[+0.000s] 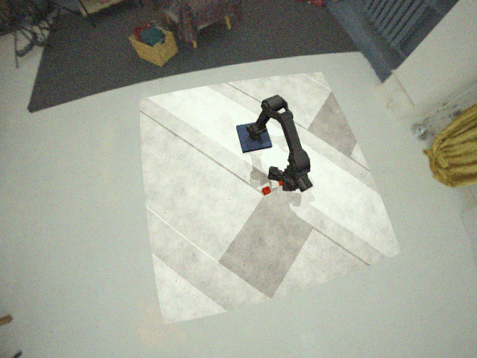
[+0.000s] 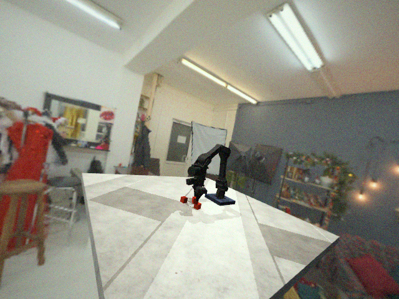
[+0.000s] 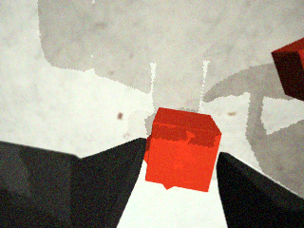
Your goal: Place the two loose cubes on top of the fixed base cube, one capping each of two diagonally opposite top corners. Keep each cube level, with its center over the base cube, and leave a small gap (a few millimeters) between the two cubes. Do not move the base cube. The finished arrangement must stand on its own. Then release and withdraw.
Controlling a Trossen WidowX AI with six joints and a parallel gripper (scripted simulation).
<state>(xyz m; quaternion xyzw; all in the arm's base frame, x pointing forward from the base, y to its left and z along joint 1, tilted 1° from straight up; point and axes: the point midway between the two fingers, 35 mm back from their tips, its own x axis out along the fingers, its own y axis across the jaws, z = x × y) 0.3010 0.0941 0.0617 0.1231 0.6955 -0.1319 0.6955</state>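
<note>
The red cube lies 30 mm ahead of my gripper tip, 90 mm to the right of it and 40 mm below it.
</note>
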